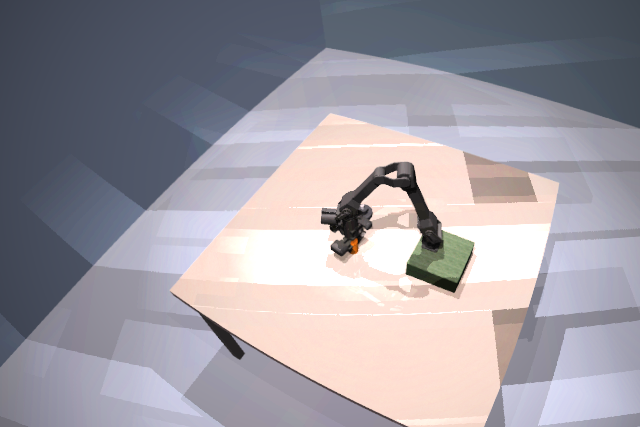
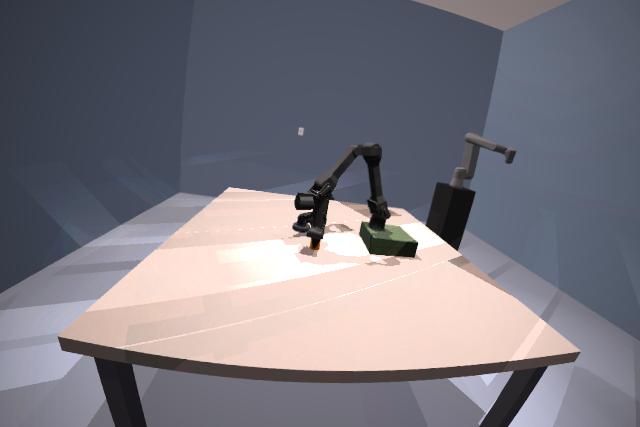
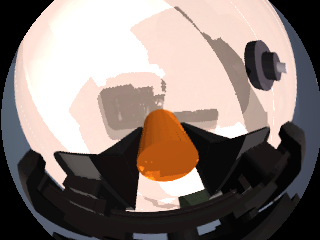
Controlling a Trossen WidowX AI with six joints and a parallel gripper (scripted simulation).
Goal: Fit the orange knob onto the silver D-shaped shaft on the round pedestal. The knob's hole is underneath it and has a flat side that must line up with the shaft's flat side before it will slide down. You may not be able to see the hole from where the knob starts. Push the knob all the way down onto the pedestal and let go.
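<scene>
The orange knob is 30 mm above my gripper tip. Round my gripper tip: round pedestal 180 mm to the right, 40 mm ahead, 20 mm above.
</scene>
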